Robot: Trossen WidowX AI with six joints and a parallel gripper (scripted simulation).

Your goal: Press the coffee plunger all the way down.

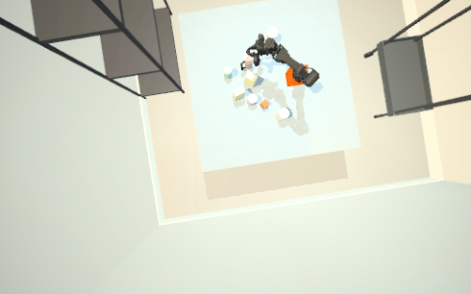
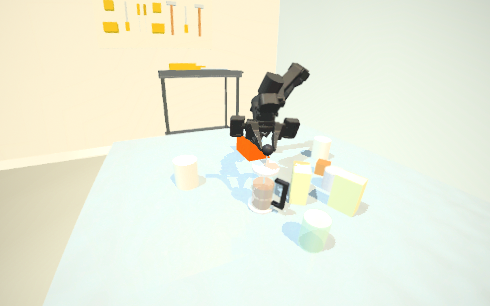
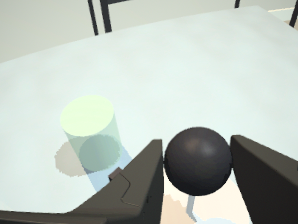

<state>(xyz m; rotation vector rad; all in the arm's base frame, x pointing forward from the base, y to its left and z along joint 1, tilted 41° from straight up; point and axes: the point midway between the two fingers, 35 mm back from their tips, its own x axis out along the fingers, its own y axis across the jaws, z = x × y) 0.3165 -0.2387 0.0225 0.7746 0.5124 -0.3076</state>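
Now: gripper tip 10 cm above the coffee press and 1 cm to the right of it. Round my gripper tip: orange block: 34 cm to the left, 17 cm below, 7 cm behind.
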